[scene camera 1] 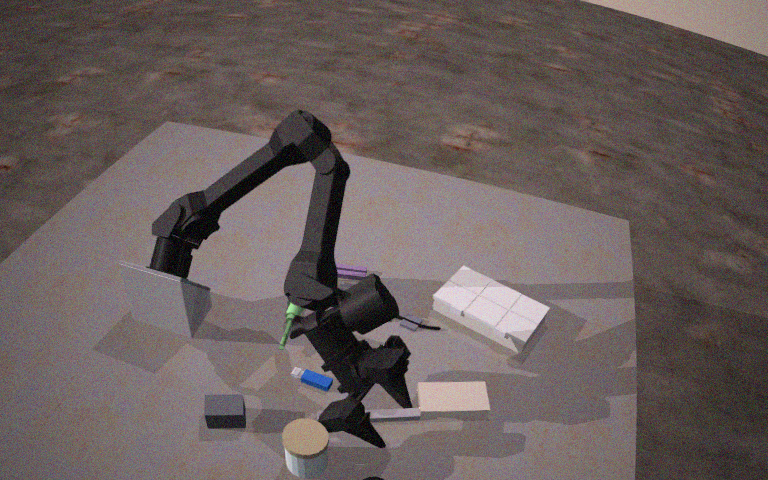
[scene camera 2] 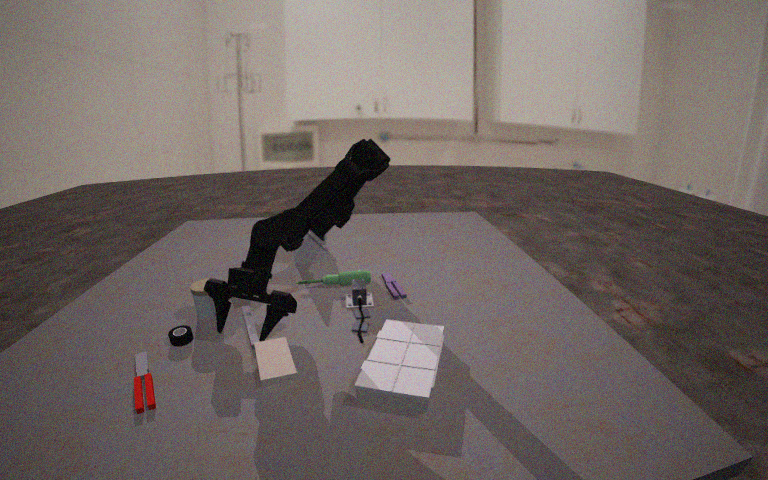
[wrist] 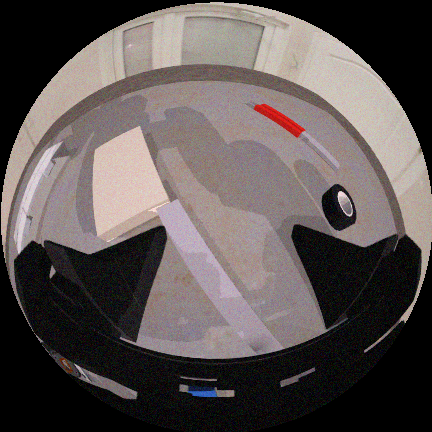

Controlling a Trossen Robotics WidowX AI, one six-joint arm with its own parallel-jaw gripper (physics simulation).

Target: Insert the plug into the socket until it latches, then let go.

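Pixels of known places: gripper, between the fingertips: [scene camera 1: 396, 428] [scene camera 2: 239, 337] [wrist: 231, 231]; arm's base, origin of its link: [scene camera 1: 166, 274] [scene camera 2: 315, 230].
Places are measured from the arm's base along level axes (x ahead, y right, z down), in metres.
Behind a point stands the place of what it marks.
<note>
A blue stick with a silver tip [scene camera 1: 316, 379] @(x 0.306, y 0.093, z 0.062 m) [wrist: 202, 393] @(x 0.324, y 0.093, z 0.062 m), apparently the plug, lies flat on the table near the dark block; it is hidden in scene camera 2. A small dark upright block [scene camera 2: 359, 293] @(x 0.343, y -0.096, z 0.040 m) on a white plate [scene camera 2: 350, 303] @(x 0.339, y -0.075, z 0.065 m), apparently the socket, stands behind the thin black piece; the arm hides it in scene camera 1. My gripper [scene camera 1: 397, 426] @(x 0.447, y 0.151, z 0.067 m) [scene camera 2: 241, 335] @(x 0.447, y 0.151, z 0.067 m) [wrist: 231, 231] @(x 0.447, y 0.151, z 0.067 m) is open and empty. Its fingers point down on either side of a long pale bar [scene camera 1: 394, 414] @(x 0.438, y 0.128, z 0.064 m) [scene camera 2: 249, 324] @(x 0.405, y 0.137, z 0.063 m) [wrist: 210, 272] @(x 0.425, y 0.130, z 0.063 m), to the right of the blue stick in scene camera 1.
Around stand a pale flat block [scene camera 1: 453, 396] @(x 0.522, y 0.074, z 0.059 m) [scene camera 2: 275, 358] @(x 0.528, y 0.070, z 0.059 m) [wrist: 127, 182] @(x 0.499, y 0.085, z 0.059 m), a lidded jar [scene camera 1: 305, 447] @(x 0.338, y 0.262, z 0.003 m), a dark block [scene camera 1: 224, 411] @(x 0.198, y 0.216, z 0.039 m), black tape [scene camera 2: 180, 335] @(x 0.452, y 0.270, z 0.054 m) [wrist: 339, 207] @(x 0.436, y 0.259, z 0.054 m), a white tiled box [scene camera 1: 491, 305] @(x 0.563, y -0.135, z 0.040 m) [scene camera 2: 403, 357] @(x 0.578, y -0.141, z 0.039 m), a green screwdriver [scene camera 2: 346, 277] @(x 0.240, y -0.075, z 0.048 m) and red-handled pliers [scene camera 2: 143, 392] @(x 0.599, y 0.293, z 0.069 m) [wrist: 280, 120] @(x 0.585, y 0.280, z 0.066 m).
</note>
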